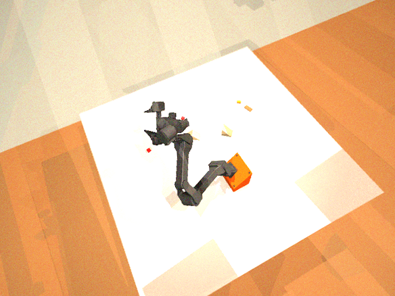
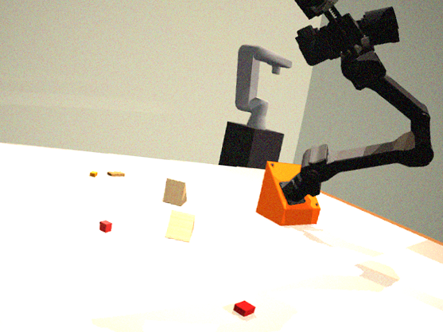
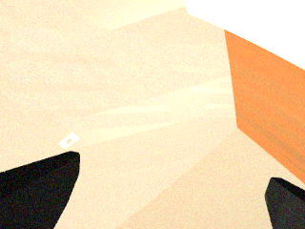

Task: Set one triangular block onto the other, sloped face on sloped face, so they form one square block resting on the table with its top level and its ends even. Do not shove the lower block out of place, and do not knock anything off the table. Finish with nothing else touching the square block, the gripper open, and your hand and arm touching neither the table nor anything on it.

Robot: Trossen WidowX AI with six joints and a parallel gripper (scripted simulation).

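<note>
Now: gripper tip 20 mm short of the triangular block, 250 mm to the left of it and 360 mm above it. Also, from my gripper tip: small red cube (170 mm ahead, 270 mm to the right, 380 mm below); then short tan bar (10 mm behind, 650 mm to the right, 380 mm below).
</note>
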